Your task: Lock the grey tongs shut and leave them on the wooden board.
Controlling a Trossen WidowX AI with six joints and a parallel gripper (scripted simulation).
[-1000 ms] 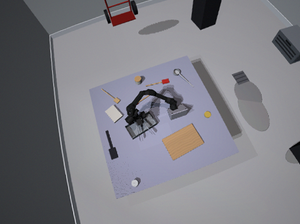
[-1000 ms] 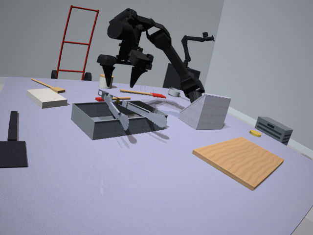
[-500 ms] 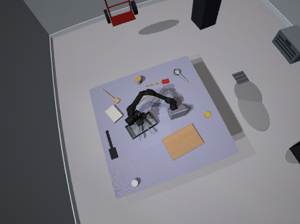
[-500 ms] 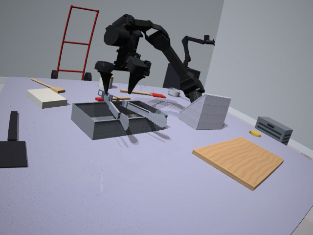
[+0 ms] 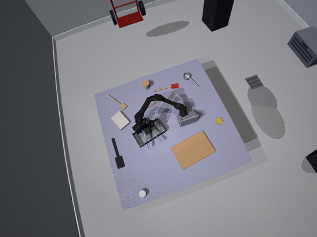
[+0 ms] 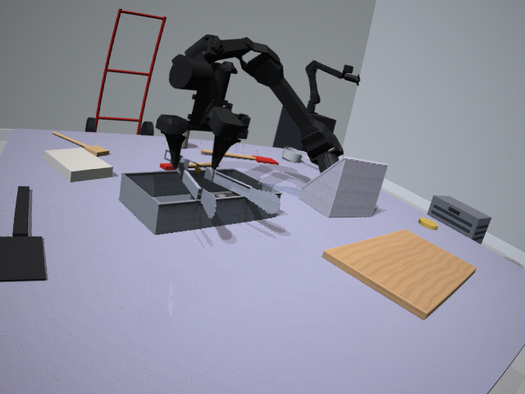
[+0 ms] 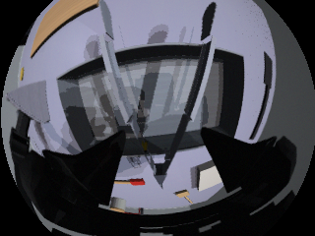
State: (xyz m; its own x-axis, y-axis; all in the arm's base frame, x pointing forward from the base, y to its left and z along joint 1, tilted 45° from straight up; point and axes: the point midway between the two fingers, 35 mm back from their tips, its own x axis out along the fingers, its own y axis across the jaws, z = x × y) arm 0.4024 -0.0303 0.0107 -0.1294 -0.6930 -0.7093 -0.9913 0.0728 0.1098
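The grey roasting tin lies 50 mm below my gripper tip, 20 mm to the left of it and 10 mm behind it. Also, from my gripper tip: white slab 250 mm to the right, 210 mm ahead, 70 mm below; black spatula 370 mm ahead, 80 mm to the left, 80 mm below; wooden board 360 mm to the left, 320 mm behind, 70 mm below.
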